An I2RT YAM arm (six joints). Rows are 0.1 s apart.
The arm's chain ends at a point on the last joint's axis. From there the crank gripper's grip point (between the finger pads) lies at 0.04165 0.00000 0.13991 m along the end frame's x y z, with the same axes.
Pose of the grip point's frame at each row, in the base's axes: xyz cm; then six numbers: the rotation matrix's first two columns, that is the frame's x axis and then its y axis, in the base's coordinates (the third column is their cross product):
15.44 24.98 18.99 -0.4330 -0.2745 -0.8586 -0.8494 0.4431 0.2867
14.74 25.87 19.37 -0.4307 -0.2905 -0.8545 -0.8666 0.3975 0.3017
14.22 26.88 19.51 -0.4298 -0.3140 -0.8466 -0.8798 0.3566 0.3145
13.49 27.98 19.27 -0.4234 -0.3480 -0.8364 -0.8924 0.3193 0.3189
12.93 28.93 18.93 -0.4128 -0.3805 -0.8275 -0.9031 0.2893 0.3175
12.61 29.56 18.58 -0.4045 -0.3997 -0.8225 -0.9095 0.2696 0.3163
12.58 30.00 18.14 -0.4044 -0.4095 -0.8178 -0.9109 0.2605 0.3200
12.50 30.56 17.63 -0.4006 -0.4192 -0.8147 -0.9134 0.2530 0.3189
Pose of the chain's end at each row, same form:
13.02 14.18 28.51 -0.4330 -0.2745 -0.8586 -0.8494 0.4431 0.2867
13.01 14.90 28.85 -0.4307 -0.2905 -0.8545 -0.8666 0.3975 0.3017
13.17 15.88 29.05 -0.4298 -0.3140 -0.8466 -0.8798 0.3566 0.3145
13.07 17.10 28.99 -0.4234 -0.3480 -0.8364 -0.8924 0.3193 0.3189
12.99 18.23 28.86 -0.4128 -0.3805 -0.8275 -0.9031 0.2893 0.3175
12.96 18.97 28.62 -0.4045 -0.3997 -0.8225 -0.9095 0.2696 0.3163
13.12 19.47 28.24 -0.4044 -0.4095 -0.8178 -0.9109 0.2605 0.3200
13.16 20.11 27.80 -0.4006 -0.4192 -0.8147 -0.9134 0.2530 0.3189

